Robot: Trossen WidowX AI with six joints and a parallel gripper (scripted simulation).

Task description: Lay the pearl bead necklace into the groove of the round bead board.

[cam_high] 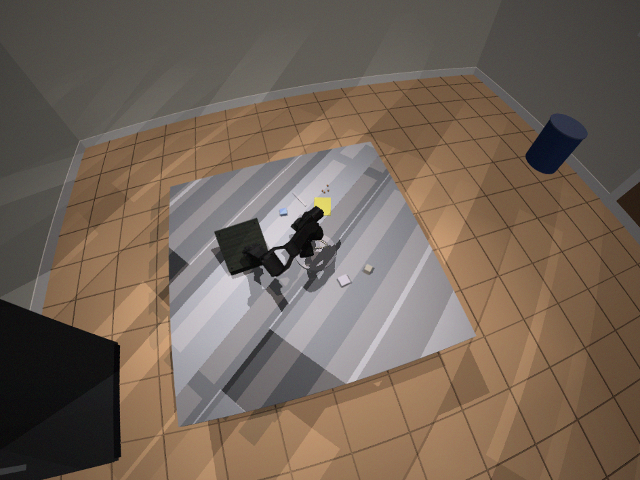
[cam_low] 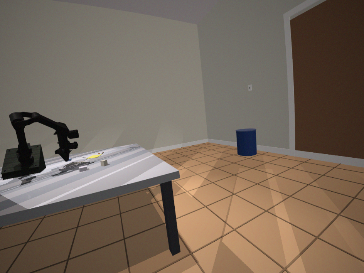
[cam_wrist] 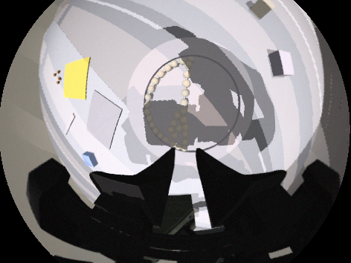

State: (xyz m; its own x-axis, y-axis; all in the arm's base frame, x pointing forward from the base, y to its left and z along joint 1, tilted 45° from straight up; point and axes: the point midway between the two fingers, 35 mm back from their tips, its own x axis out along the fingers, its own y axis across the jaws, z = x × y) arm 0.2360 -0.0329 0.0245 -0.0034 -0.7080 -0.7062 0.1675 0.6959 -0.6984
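Right now the round bead board is 5 cm ahead of my gripper tip, 3 cm below it and 2 cm to the right of it. Round my gripper tip: grey card: 16 cm to the left, 6 cm ahead, 4 cm below; then blue block: 26 cm to the left, 4 cm below, 3 cm behind; then white block: 21 cm to the right, 11 cm ahead, 3 cm below.
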